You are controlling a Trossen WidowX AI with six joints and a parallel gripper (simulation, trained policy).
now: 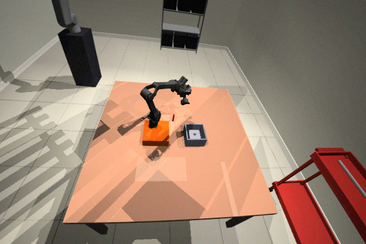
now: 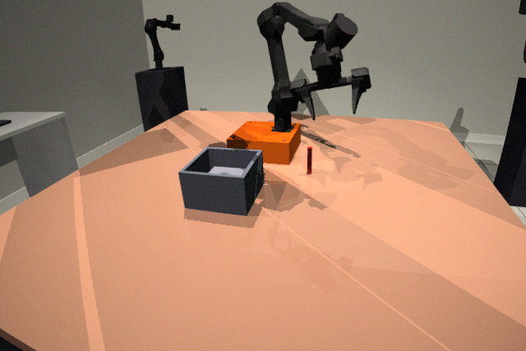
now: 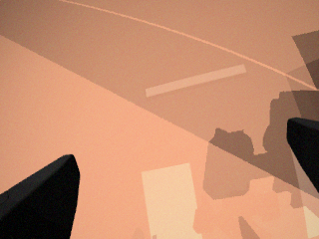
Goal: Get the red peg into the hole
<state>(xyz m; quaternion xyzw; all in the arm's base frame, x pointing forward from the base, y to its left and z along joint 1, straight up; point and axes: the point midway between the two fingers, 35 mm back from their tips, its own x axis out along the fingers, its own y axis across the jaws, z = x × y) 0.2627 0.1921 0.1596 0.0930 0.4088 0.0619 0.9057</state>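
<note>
Right now my gripper tip is 120 mm past the red peg, 80 mm to the left of it and 170 mm above it. Round my gripper tip: grey box 60 mm ahead, 260 mm to the right, 180 mm below.
</note>
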